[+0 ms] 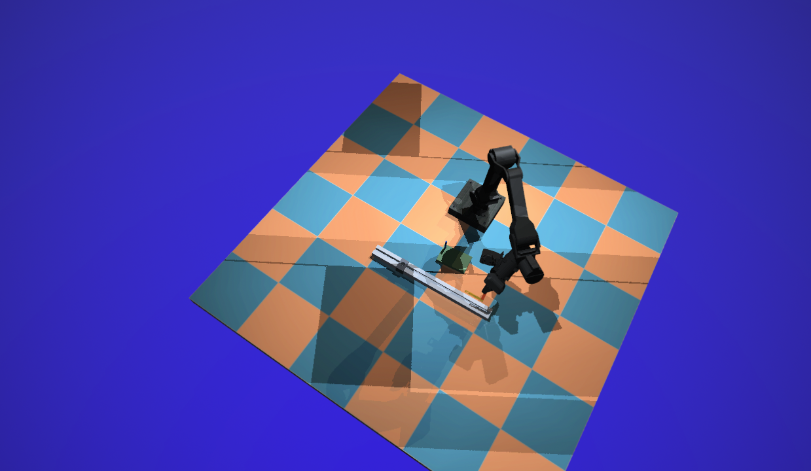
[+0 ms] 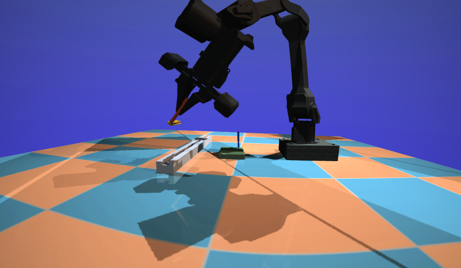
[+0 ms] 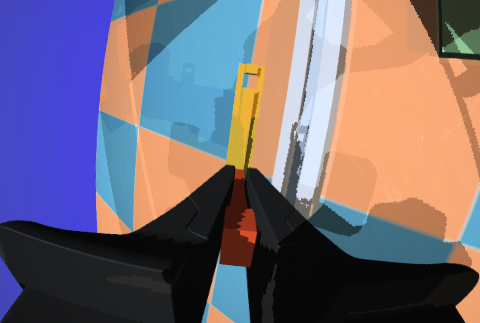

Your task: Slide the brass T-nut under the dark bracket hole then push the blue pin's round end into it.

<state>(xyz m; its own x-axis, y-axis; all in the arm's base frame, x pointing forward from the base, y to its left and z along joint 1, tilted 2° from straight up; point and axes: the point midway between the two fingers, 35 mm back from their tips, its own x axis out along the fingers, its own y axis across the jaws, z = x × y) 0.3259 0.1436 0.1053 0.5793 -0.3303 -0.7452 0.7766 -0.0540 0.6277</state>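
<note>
Now: gripper tip 2 cm to the left of the brass T-nut. From my gripper tip the other things lie so: green tray (16 cm to the right, 14 cm behind, 11 cm below); blue pin (18 cm to the right, 15 cm behind, 9 cm below).
</note>
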